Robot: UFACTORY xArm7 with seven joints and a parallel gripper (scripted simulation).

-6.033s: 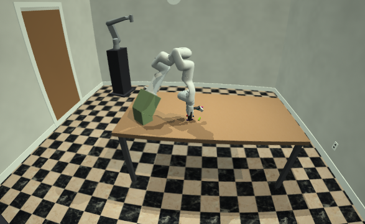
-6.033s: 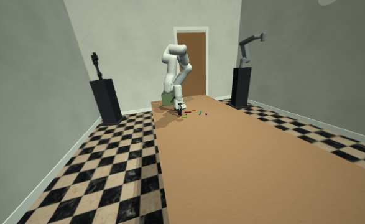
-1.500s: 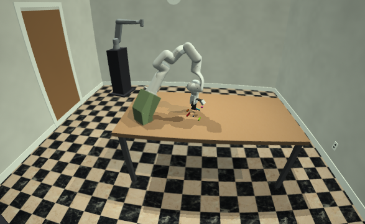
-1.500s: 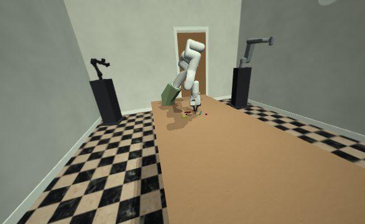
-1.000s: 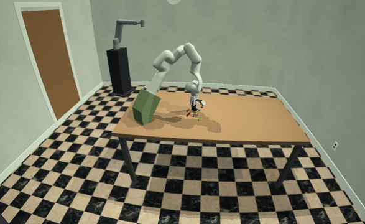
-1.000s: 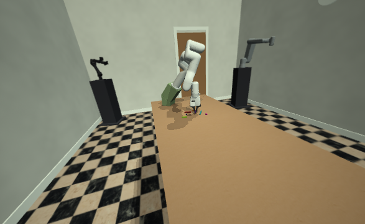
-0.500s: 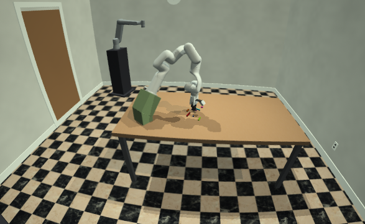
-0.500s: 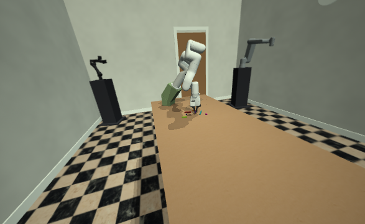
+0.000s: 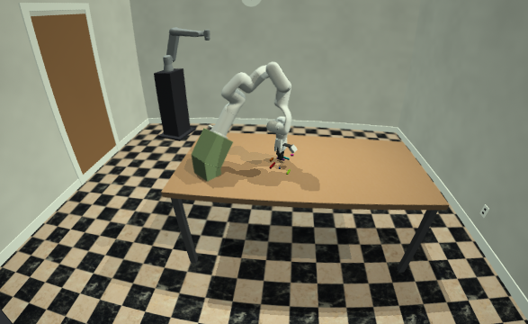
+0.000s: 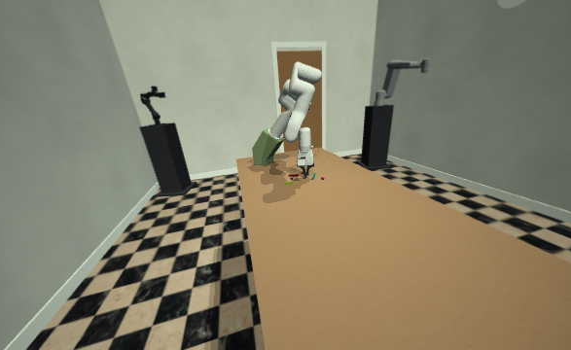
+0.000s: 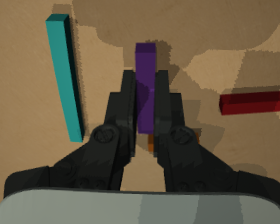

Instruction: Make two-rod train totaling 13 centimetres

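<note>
Now: hand 2 cm above the purple rod. The rest, counted from my hand: red rod (3 cm behind, 8 cm to the right, 3 cm below); orange rod (6 cm behind, 1 cm to the right, 3 cm below); turquoise rod (5 cm to the left, 3 cm below).
</note>
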